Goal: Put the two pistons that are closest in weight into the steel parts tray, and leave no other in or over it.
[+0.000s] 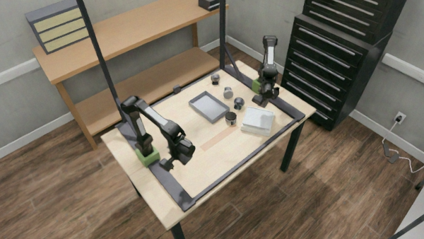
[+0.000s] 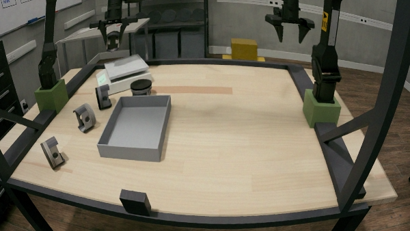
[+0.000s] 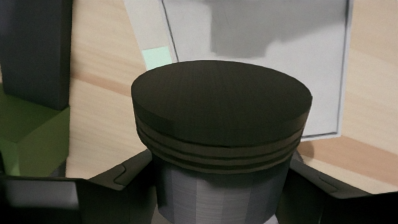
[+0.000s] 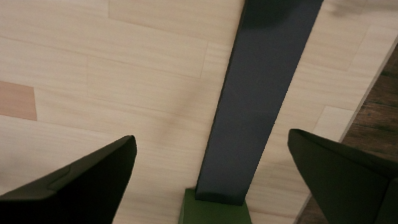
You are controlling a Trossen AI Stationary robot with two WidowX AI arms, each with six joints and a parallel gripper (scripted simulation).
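My left gripper is now 29 cm past the steel parts tray, 18 cm to the left of it and 19 cm above it. Round my left hand: white scale 2 cm ahead, 2 cm to the right, 16 cm below; grey pan 2 cm ahead, 3 cm to the right, 15 cm below.
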